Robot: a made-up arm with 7 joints.
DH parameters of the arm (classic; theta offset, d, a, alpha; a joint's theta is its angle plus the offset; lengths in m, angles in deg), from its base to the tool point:
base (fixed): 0 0 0 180
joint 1: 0 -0.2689 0 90
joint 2: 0 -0.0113 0 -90
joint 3: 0 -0.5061 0 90
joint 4: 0 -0.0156 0 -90
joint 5: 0 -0.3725 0 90
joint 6: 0 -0.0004 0 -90
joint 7: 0 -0.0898 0 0
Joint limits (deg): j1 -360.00..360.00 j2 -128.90..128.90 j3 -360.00..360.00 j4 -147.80..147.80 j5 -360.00..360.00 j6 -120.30..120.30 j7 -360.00..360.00
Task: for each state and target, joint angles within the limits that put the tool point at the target. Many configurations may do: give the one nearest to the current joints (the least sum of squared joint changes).
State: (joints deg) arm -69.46 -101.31 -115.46 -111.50 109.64 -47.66 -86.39
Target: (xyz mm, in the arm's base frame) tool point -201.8 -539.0 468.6
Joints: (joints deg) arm -33.94 -100.54 -137.20 -104.09 111.87 -47.03 -86.39
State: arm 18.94 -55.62 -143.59 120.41 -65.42 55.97 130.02
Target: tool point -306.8 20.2 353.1
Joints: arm -1.19 -20.55 -158.43 136.53 -64.50 67.95 130.02
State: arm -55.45 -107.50 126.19 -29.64 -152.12 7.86 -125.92
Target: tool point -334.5 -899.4 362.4
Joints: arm -73.04 -86.73 128.59 -9.16 -151.89 3.42 -125.92
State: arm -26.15 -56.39 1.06 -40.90 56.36 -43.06 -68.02
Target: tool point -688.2 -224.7 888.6
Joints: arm -18.86 -42.98 1.90 -11.09 58.19 -25.91 -68.02
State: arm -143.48 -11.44 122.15 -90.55 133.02 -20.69 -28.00
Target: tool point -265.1 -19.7 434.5
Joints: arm -134.65 -6.06 130.67 -143.59 130.30 -16.33 -28.00
